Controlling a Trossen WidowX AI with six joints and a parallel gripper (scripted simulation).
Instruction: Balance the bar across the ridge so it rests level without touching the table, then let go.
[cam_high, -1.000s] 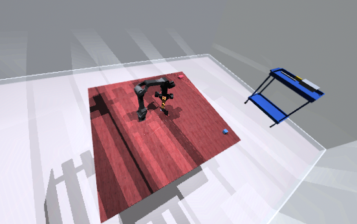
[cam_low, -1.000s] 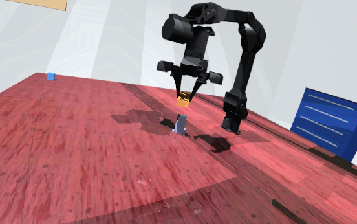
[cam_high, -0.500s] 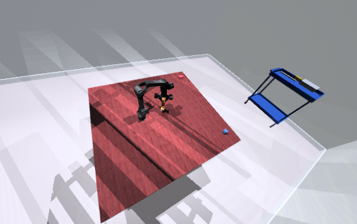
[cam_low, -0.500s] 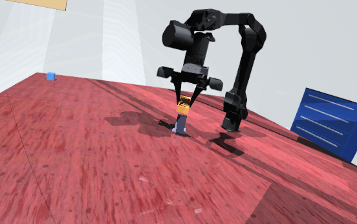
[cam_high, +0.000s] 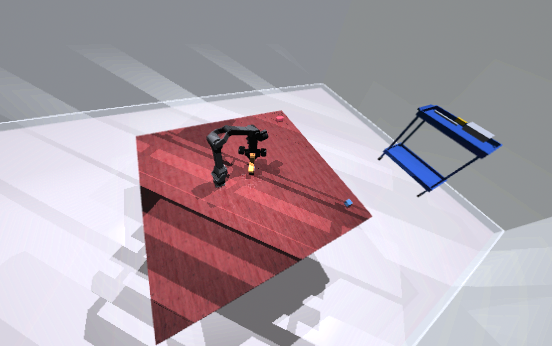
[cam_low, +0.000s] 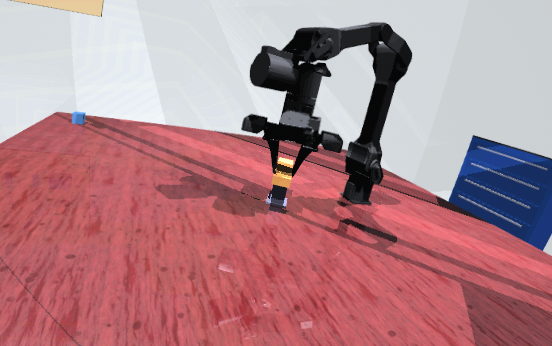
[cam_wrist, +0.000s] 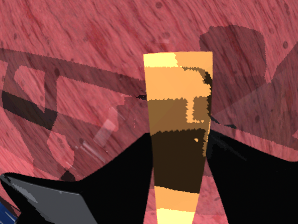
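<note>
Right now my gripper tip is 10 mm past the yellow bar and 30 mm to the left of it. Round my gripper tip: pink block 480 mm ahead, 440 mm to the left, 50 mm below; then blue cube 480 mm ahead, 560 mm to the right, 50 mm below.
</note>
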